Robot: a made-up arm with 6 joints. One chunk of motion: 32 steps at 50 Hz.
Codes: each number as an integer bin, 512 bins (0 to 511) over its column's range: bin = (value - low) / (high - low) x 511, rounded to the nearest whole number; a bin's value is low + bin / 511 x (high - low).
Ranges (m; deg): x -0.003..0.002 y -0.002..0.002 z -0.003..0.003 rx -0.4..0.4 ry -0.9..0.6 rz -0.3..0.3
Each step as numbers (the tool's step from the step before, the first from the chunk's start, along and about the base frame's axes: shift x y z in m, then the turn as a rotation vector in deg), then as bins.
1 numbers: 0.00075 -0.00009 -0.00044 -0.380 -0.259 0.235
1 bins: 383 244 218 13 218 456
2 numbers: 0.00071 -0.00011 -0.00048 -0.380 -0.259 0.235
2 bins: 379 241 215 13 218 456
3 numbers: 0.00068 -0.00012 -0.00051 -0.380 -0.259 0.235
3 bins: 376 240 212 13 218 456
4 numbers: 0.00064 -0.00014 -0.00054 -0.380 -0.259 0.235
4 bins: 372 238 210 13 218 456
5 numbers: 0.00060 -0.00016 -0.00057 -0.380 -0.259 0.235
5 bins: 368 235 207 13 218 456
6 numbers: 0.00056 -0.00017 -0.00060 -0.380 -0.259 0.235
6 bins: 364 234 204 13 218 456
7 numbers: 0.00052 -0.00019 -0.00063 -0.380 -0.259 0.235
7 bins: 360 231 202 13 218 456
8 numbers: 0.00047 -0.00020 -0.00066 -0.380 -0.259 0.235
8 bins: 355 230 199 13 218 456
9 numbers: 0.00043 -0.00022 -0.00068 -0.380 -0.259 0.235
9 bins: 351 227 198 13 218 456
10 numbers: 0.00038 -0.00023 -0.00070 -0.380 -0.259 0.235
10 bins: 345 226 196 13 218 456
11 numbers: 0.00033 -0.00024 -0.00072 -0.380 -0.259 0.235
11 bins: 340 225 194 13 218 456
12 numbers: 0.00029 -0.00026 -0.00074 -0.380 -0.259 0.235
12 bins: 336 222 192 13 218 456
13 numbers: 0.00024 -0.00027 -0.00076 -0.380 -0.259 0.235
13 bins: 331 221 191 13 218 456
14 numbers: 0.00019 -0.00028 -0.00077 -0.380 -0.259 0.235
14 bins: 326 220 190 13 218 456
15 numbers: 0.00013 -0.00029 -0.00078 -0.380 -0.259 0.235
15 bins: 320 218 189 13 218 456
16 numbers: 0.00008 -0.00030 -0.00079 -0.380 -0.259 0.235
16 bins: 315 217 188 13 218 456
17 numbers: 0.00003 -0.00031 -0.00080 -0.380 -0.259 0.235
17 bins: 310 216 187 13 218 456
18 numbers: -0.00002 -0.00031 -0.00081 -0.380 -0.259 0.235
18 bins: 305 216 187 13 218 456
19 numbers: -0.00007 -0.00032 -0.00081 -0.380 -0.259 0.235
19 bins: 299 215 187 13 218 456
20 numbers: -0.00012 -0.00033 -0.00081 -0.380 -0.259 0.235
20 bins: 294 213 187 13 218 456
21 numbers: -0.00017 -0.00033 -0.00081 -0.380 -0.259 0.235
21 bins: 289 213 187 13 218 456
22 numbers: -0.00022 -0.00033 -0.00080 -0.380 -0.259 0.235
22 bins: 284 213 187 13 218 456
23 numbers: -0.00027 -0.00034 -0.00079 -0.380 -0.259 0.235
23 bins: 279 212 188 13 218 456
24 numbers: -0.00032 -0.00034 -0.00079 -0.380 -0.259 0.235
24 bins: 274 212 188 13 218 456
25 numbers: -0.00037 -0.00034 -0.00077 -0.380 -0.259 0.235
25 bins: 269 212 190 13 218 456
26 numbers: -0.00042 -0.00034 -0.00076 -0.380 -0.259 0.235
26 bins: 264 212 191 13 218 456
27 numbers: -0.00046 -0.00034 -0.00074 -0.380 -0.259 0.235
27 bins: 260 212 192 13 218 456
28 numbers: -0.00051 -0.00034 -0.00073 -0.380 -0.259 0.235
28 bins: 254 212 193 13 218 456
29 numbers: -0.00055 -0.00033 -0.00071 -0.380 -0.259 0.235
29 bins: 250 213 195 13 218 456
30 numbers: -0.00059 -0.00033 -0.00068 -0.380 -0.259 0.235
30 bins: 246 213 198 13 218 456
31 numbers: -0.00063 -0.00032 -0.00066 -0.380 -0.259 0.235
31 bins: 242 215 199 13 218 456
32 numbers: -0.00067 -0.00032 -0.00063 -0.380 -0.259 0.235
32 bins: 238 215 202 13 218 456
